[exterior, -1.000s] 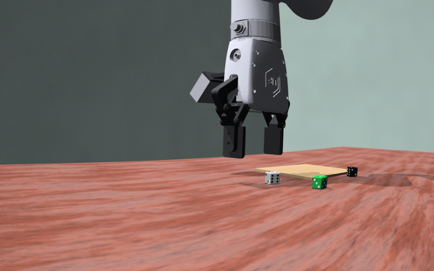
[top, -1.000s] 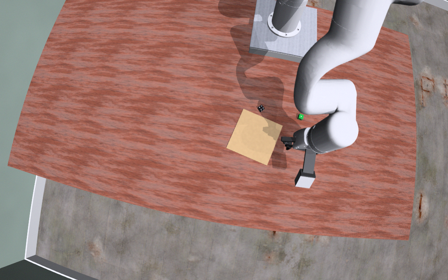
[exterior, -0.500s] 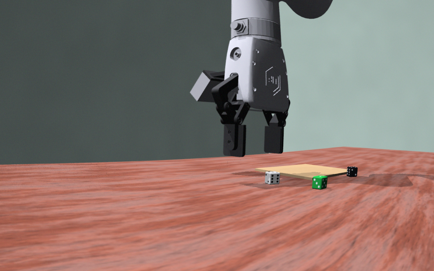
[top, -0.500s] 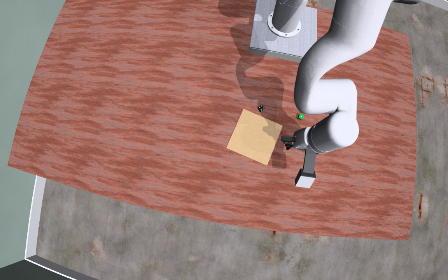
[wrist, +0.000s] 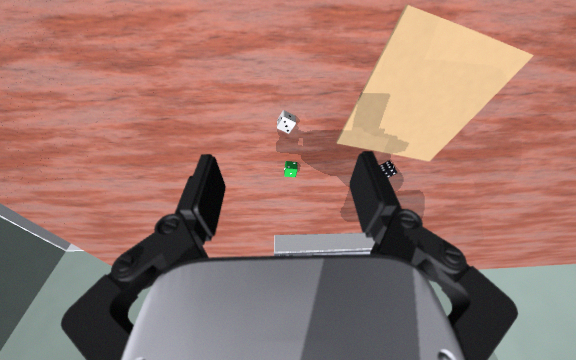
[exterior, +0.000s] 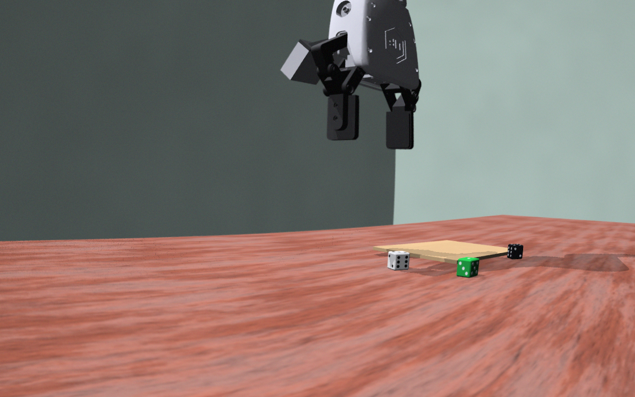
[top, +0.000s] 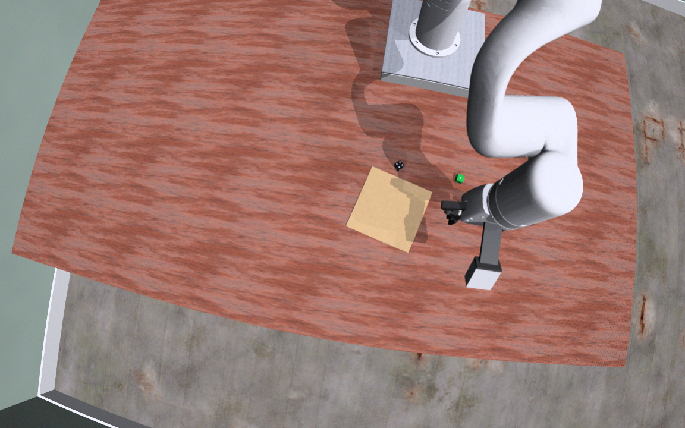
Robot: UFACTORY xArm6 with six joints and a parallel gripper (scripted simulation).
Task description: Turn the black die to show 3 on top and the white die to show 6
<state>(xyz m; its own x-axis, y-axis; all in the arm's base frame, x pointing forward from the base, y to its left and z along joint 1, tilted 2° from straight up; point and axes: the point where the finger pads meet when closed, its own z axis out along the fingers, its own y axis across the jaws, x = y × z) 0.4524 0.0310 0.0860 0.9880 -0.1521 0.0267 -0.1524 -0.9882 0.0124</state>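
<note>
My hand is 130 mm past the black die, 120 mm to the left of it and 120 mm above it. The rest, counted from my hand: green die (120 mm below, 110 mm behind, 10 mm to the left); then white die (120 mm below, 30 mm behind); then tan mat (140 mm to the right, 120 mm below, 40 mm behind).
</note>
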